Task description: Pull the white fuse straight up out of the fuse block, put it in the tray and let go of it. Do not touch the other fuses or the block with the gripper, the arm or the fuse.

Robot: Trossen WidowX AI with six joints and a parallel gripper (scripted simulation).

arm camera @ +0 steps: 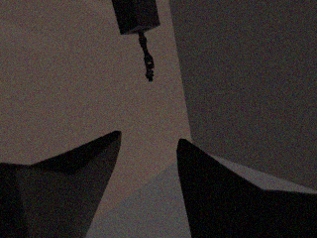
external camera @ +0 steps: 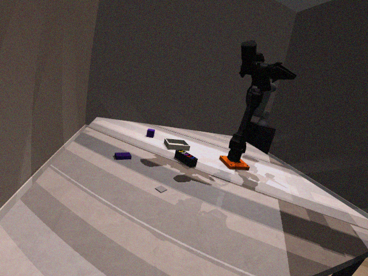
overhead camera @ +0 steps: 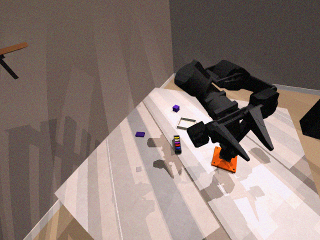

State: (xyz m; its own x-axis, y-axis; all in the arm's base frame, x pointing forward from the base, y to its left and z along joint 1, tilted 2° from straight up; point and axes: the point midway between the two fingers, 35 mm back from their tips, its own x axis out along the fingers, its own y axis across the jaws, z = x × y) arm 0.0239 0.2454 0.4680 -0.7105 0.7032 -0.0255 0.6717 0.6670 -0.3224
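My gripper tip is now 300 mm short of the white fuse, 240 mm to the left of it and 460 mm above it. The rest, counted from my gripper tip: pale tile 410 mm ahead, 40 mm to the left, 480 mm below; then beige tray 310 mm ahead, 420 mm to the right, 480 mm below; then flat purple block 580 mm ahead, 170 mm to the right, 470 mm below.
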